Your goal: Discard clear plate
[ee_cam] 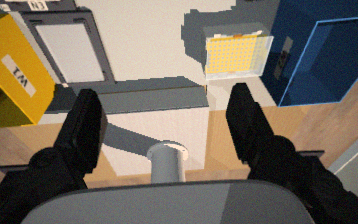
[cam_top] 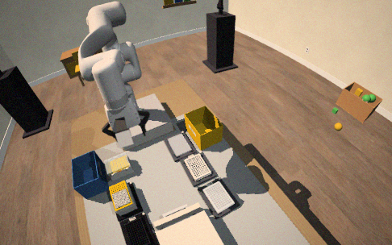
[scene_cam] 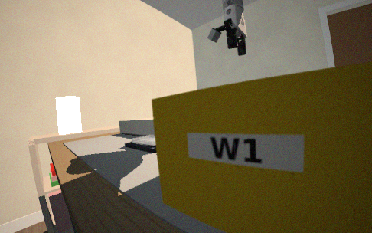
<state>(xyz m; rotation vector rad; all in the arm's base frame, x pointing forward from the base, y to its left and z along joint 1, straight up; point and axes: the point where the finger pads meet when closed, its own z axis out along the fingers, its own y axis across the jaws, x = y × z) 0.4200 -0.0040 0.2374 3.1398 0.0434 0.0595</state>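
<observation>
Right now my hand is 30 cm above the clear plate, 24 cm to the right of it and 22 cm short of it. Round my hand: black plate: 30 cm below, 24 cm ahead, 14 cm to the right; yellow-topped tip box: 26 cm below, 16 cm to the right, 7 cm ahead; white plate: 30 cm below, 22 cm to the left, 4 cm ahead.
</observation>
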